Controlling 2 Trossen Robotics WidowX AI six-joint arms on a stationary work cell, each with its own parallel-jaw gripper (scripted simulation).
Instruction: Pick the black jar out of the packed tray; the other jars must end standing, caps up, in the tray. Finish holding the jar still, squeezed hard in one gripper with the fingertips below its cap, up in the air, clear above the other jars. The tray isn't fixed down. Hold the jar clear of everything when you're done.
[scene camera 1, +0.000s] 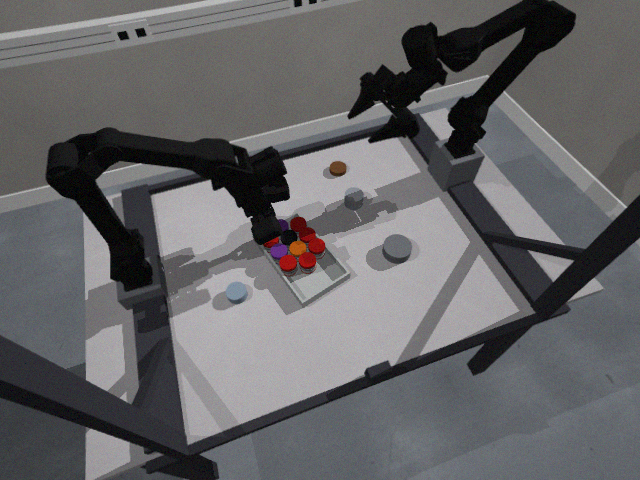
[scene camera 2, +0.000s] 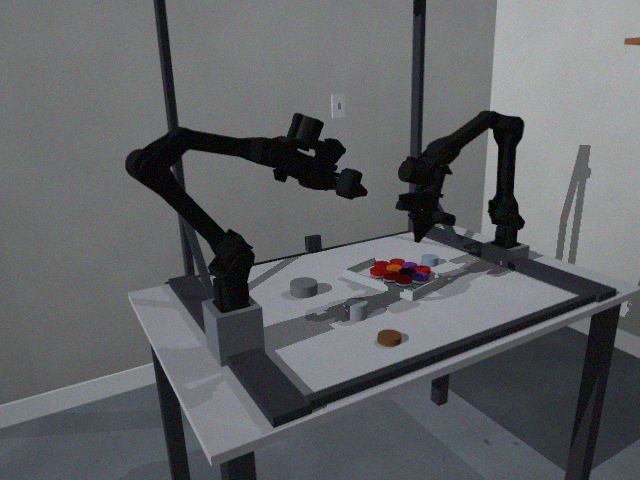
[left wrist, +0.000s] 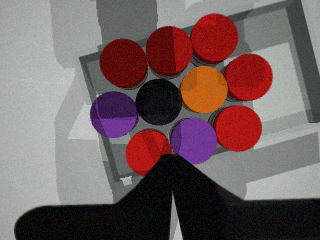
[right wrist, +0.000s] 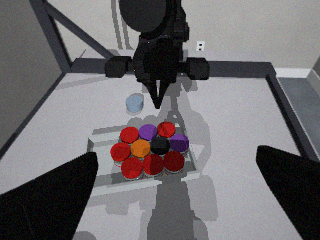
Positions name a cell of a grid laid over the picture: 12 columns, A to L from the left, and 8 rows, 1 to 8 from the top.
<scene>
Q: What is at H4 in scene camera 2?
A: My left gripper.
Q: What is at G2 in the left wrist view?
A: A red jar.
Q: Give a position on a black jar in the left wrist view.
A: F4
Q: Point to my left gripper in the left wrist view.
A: G6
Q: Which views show my right gripper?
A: Scene camera 1, scene camera 2 and the right wrist view only.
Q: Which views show my left gripper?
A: Scene camera 1, scene camera 2, the left wrist view and the right wrist view: all of them.
</scene>
